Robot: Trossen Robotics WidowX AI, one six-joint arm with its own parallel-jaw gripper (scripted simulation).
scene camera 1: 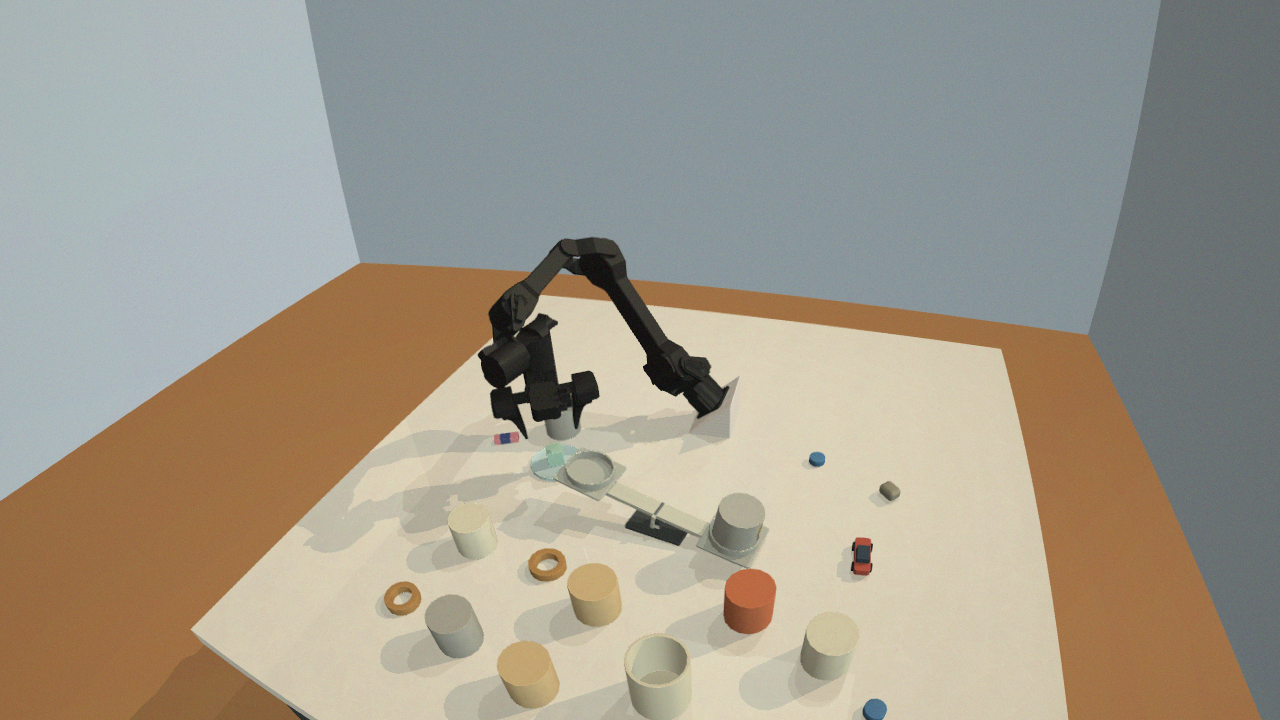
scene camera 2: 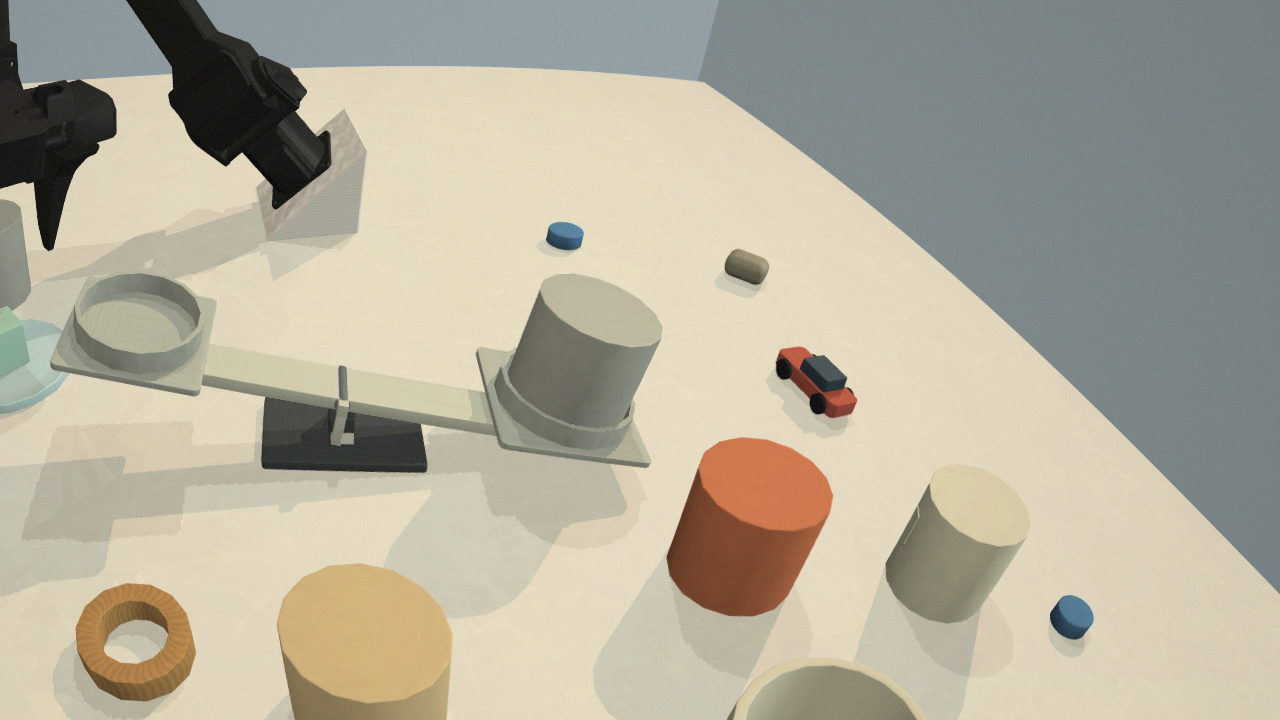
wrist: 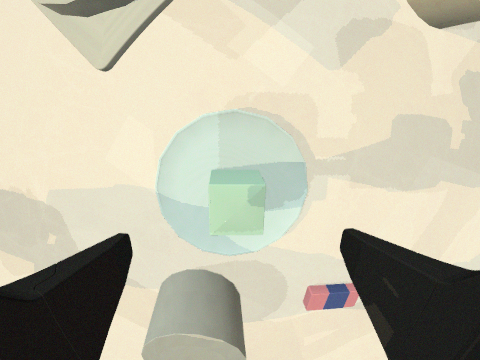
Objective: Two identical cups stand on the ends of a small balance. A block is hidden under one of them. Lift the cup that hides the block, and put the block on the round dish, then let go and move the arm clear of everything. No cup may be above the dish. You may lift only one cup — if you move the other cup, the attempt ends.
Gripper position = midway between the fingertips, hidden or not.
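A toy car (scene camera 2: 821,381) and a pink-and-blue eraser (wrist: 335,296) are visible; the car is out of frame in the wrist view, and the eraser is out of frame in scene camera 2. Also present: a pale green block (wrist: 236,196), a grey cup (scene camera 1: 563,428), a grey cup (scene camera 1: 450,619) and a grey cup (scene camera 2: 587,344). The gripper (scene camera 1: 551,433), (wrist: 238,244) is open and holds nothing.
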